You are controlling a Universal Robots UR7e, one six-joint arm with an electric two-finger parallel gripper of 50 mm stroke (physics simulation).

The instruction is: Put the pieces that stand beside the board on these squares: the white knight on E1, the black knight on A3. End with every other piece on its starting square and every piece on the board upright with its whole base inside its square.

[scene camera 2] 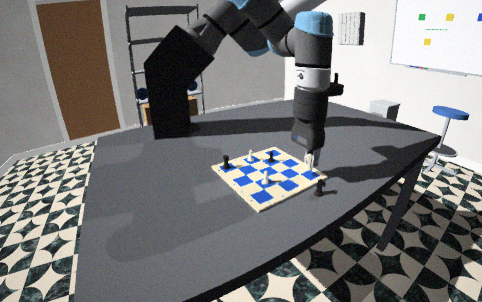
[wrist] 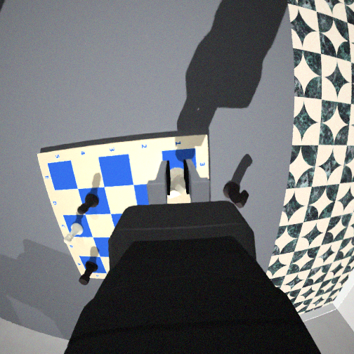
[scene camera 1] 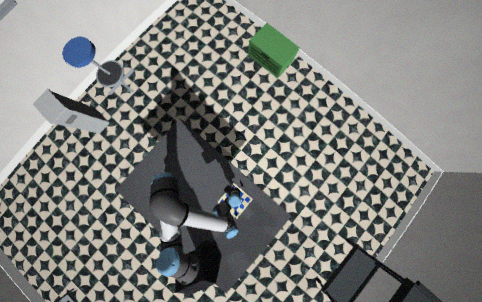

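Seen in the pictures: gripper, fingertip midpoint: [scene camera 2: 311, 164]; arm's base at its link origin: [scene camera 2: 197, 43] [scene camera 1: 188, 268].
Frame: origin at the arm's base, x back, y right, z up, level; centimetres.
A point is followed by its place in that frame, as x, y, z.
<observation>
My gripper [scene camera 1: 233, 200] [scene camera 2: 311, 161] @[-49.1, -13.4, -31.2] [wrist: 176, 170] is shut on the white knight [scene camera 2: 308, 160] @[-49.4, -12.1, -29.5] [wrist: 177, 181] and holds it upright and low over the E1 corner square. I cannot tell whether its base touches the board [scene camera 1: 244, 202] @[-47.6, 1.9, -33.9] [scene camera 2: 222, 174] @[-38.6, 6.2, -33.9] [wrist: 125, 146]. The black knight [scene camera 2: 319, 188] @[-56.4, -9.9, -32.7] [wrist: 235, 192] stands upright on the table beside the board, off the edge near E1.
A black piece [scene camera 2: 271, 156] @[-38.6, -8.2, -32.3] [wrist: 88, 203] stands on D4, a white piece [scene camera 2: 250, 155] @[-35.3, -3.4, -32.3] [wrist: 74, 231] on C5, a black piece [scene camera 2: 226, 161] @[-36.1, 4.0, -31.9] [wrist: 89, 272] on A5. A white pawn-like piece [scene camera 2: 266, 176] @[-47.4, -1.4, -31.8] stands on B2, hidden in the wrist view.
</observation>
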